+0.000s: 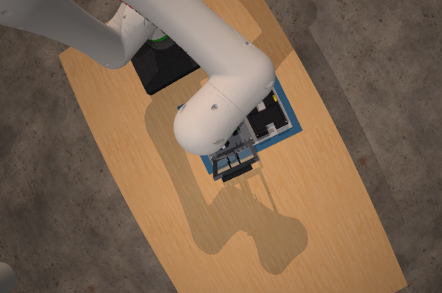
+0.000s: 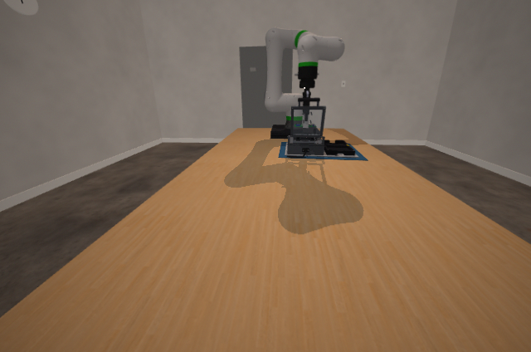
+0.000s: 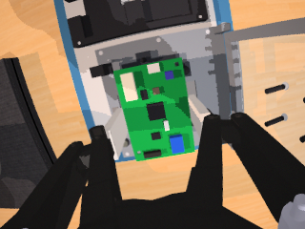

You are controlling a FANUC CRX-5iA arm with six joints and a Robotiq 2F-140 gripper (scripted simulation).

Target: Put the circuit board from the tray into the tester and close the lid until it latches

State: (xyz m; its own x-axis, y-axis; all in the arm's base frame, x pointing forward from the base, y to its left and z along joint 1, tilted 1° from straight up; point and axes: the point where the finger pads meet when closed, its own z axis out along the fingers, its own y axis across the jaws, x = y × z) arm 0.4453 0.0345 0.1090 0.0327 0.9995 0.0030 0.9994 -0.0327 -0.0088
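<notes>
My gripper is now 3 cm short of the tester, 3 cm to the right of it and 4 cm above it. Round my hand: clear lid (13 cm ahead, 3 cm above); black latch hook (6 cm behind, 6 cm to the left, 7 cm below); green circuit board (2 cm below).
</notes>
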